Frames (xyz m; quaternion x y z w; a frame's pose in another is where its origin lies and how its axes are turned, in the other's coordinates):
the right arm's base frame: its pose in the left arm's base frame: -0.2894 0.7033 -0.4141 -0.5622 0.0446 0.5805 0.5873
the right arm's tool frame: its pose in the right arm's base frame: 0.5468 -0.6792 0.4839 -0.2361 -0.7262 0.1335 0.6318
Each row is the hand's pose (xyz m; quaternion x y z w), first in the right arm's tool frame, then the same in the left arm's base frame.
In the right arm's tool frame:
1: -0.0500 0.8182 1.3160 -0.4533 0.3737 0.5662 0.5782
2: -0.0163 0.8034 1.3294 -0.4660 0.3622 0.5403 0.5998
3: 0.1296 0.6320 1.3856 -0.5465 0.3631 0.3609 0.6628
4: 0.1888 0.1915 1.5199 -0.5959 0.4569 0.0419 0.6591
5: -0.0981 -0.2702 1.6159 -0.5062 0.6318 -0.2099 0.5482
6: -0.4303 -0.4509 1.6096 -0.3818 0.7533 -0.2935 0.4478
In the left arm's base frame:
1: -0.4689 0.1582 -0.1384 0.7094 0.5480 -0.3755 0.2355
2: -0.4997 0.1686 -0.1165 0.6914 0.5729 -0.3840 0.2151
3: -0.6031 0.2690 0.0653 0.6294 0.6831 -0.3667 0.0529
4: -0.5765 0.4099 0.5069 -0.5729 -0.7271 0.2729 0.2619
5: -0.2157 0.4543 0.9223 -0.5834 -0.5815 0.1581 0.5445
6: 0.1399 0.4186 1.0461 -0.6192 -0.4099 0.1044 0.6615

